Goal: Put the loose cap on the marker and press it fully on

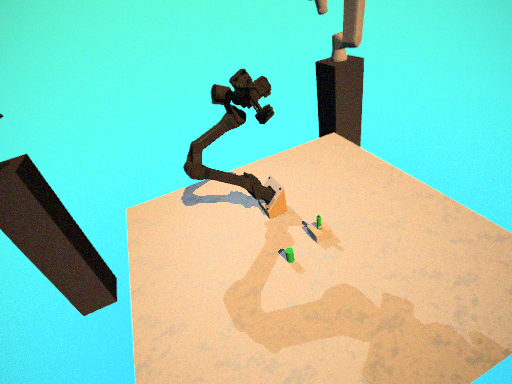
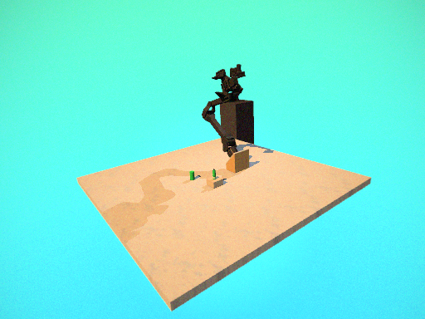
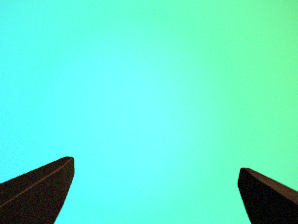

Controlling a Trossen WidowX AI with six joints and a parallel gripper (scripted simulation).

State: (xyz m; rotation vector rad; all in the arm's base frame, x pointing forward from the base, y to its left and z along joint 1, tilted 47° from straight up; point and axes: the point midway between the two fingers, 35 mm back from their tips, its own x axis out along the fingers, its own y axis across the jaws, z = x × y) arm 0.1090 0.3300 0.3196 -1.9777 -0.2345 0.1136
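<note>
The green marker cap is 16 cm ahead of my gripper tip, 6 cm to the right of it and 52 cm below it.
</note>
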